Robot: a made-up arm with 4 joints. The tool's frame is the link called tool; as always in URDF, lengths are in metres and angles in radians. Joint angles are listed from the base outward. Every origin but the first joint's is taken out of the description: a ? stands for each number. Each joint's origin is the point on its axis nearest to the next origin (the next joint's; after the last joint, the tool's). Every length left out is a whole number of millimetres.
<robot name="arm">
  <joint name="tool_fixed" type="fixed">
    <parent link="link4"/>
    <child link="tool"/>
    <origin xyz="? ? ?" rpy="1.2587 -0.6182 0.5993"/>
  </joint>
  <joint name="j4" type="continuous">
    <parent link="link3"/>
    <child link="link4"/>
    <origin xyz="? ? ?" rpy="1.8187 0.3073 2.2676"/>
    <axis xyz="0 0 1"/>
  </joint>
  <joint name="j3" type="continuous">
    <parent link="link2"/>
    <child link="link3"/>
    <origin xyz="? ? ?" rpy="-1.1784 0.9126 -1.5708"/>
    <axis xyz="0 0 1"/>
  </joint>
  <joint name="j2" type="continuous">
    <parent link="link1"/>
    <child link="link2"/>
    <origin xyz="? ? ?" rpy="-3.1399 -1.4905 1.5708"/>
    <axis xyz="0 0 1"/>
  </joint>
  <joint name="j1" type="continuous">
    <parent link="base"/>
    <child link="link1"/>
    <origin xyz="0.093 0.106 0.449" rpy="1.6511 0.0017 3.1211"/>
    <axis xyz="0 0 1"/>
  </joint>
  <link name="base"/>
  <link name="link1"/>
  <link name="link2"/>
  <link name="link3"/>
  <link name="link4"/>
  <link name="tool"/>
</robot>
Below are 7 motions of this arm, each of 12 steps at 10 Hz.
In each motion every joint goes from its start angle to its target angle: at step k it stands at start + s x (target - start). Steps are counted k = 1, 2, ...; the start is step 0. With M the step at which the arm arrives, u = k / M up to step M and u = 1 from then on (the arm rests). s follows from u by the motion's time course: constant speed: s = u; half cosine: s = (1 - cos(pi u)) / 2; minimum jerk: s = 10 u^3 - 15 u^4 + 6 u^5.
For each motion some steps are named. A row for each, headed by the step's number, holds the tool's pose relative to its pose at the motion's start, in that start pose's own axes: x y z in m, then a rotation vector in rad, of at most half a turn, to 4 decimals.
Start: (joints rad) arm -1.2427 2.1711 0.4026 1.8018
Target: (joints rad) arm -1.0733 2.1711 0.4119 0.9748
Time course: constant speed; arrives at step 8
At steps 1, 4, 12:
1: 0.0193 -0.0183 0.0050 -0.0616 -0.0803 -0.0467
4: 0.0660 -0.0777 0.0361 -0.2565 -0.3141 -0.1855
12: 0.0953 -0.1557 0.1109 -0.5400 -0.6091 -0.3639

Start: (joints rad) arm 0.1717 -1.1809 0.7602 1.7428
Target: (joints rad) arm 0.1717 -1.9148 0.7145 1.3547
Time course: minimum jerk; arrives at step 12
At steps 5, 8, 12:
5: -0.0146 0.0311 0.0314 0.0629 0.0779 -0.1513
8: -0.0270 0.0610 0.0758 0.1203 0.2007 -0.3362
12: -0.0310 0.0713 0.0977 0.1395 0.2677 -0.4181

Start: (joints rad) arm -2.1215 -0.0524 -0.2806 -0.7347
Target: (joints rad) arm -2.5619 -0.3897 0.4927 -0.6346
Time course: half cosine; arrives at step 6
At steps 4, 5, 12:
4: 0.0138 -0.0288 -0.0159 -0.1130 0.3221 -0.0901
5: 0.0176 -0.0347 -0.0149 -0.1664 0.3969 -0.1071
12: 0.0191 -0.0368 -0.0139 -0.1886 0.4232 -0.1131

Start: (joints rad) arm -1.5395 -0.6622 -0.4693 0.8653
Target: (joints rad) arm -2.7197 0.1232 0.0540 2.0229
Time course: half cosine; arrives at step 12
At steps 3, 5, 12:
3: -0.0159 0.0237 0.0119 -0.0078 0.1651 -0.1276
5: -0.0245 0.0599 0.0271 -0.0209 0.3707 -0.3157
12: -0.0079 0.1127 0.0339 -0.1047 0.7522 -0.6968

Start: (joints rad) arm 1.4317 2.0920 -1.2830 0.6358
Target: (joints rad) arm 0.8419 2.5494 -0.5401 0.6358
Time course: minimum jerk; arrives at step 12
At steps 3, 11, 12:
3: 0.0368 -0.0092 -0.0001 -0.0133 -0.0783 -0.0999
11: 0.3112 -0.1523 0.1487 0.0164 -0.9463 -0.8614
12: 0.3122 -0.1533 0.1503 0.0174 -0.9521 -0.8651

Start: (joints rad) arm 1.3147 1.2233 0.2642 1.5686
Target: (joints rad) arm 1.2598 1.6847 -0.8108 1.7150
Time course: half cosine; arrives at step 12
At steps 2, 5, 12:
2: -0.0093 -0.0180 -0.0084 -0.0603 0.0405 0.0017
5: -0.0507 -0.1030 -0.0272 -0.3303 0.2224 -0.0265
12: -0.1342 -0.2437 0.0233 -0.8395 0.5846 -0.2712

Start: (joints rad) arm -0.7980 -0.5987 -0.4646 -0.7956
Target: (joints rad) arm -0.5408 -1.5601 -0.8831 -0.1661
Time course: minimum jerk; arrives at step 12
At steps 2, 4, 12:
2: -0.0072 0.0084 -0.0014 0.0514 0.0284 0.0076
4: -0.0417 0.0491 0.0031 0.3082 0.1548 0.0505
12: -0.1664 0.1087 0.1679 1.5065 0.4107 0.4021

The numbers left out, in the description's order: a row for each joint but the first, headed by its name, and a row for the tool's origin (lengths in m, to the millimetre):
tool: -0.077 0.258 0.000
j4: 0.008 -0.014 0.000
j3: -0.160 -0.007 0.000
j2: 0.163 0.116 0.000

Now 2 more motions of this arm.
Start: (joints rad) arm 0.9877 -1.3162 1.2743 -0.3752
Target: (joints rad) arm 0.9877 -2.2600 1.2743 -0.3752
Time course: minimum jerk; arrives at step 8
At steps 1, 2, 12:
1: -0.0009 -0.0006 -0.0002 -0.0083 0.0104 0.0073
2: -0.0058 -0.0037 -0.0014 -0.0538 0.0668 0.0468
12: -0.0462 -0.0453 0.0115 -0.5197 0.6452 0.4521

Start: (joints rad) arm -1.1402 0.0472 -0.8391 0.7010
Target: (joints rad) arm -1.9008 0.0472 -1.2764 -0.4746
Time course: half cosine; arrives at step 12
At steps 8, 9, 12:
8: 0.1348 -0.1587 0.1690 -0.8571 -0.2953 0.5224
9: 0.1609 -0.1516 0.1944 -0.9285 -0.3528 0.6335
12: 0.1961 -0.1296 0.2254 -1.0028 -0.4385 0.8018

